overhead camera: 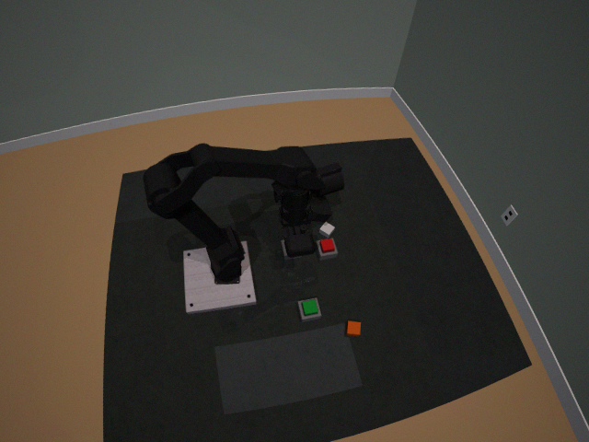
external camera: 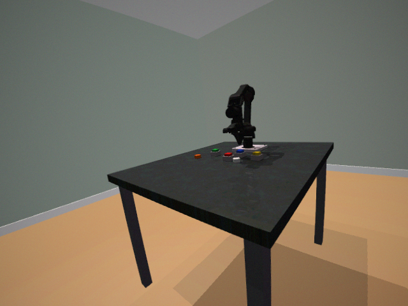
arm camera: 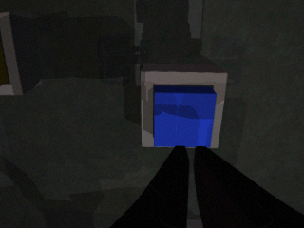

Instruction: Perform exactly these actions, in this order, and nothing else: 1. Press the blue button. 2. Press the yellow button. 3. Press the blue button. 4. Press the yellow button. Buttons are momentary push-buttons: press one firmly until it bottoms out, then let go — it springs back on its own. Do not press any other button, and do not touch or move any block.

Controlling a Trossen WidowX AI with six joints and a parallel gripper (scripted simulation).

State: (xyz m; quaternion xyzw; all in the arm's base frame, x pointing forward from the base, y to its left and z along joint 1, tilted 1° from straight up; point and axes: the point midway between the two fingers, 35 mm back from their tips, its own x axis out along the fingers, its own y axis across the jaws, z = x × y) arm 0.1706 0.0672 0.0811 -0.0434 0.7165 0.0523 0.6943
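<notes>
Right now my gripper tip is 40 mm above the blue button. From my gripper tip the other things lie so: yellow button 120 mm to the left, 40 mm below, 20 mm ahead; then red button 100 mm ahead, 40 mm below, 10 mm to the right; then white block 110 mm ahead, 60 mm to the left, 60 mm below.
</notes>
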